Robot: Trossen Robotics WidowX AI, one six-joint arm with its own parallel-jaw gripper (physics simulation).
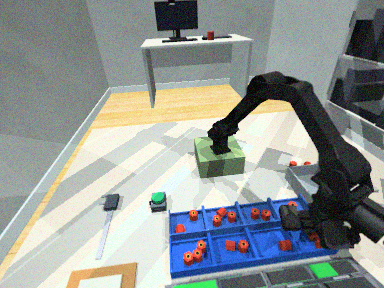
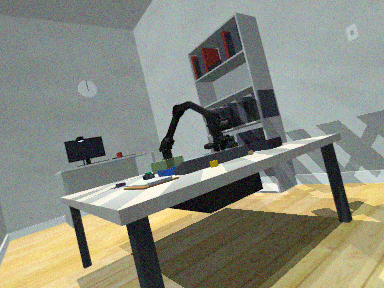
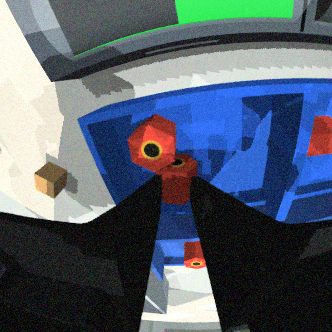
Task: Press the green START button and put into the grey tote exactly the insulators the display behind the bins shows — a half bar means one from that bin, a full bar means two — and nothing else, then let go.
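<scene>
My gripper is low over the end bin nearest the display and is shut on a red insulator, which shows between the fingertips. Another red insulator lies beside it, touching or nearly so. The blue bins hold more red insulators, among them one in the far row and one in the near row. The grey tote is partly hidden by the arm; its inside is mostly hidden. The green START button stands left of the bins. The display shows green patches beside dark ones.
The arm stands on a green block. Two red pieces show beyond the tote's far rim. A caliper and a wooden frame lie at the left. A brown cube lies beside the bins.
</scene>
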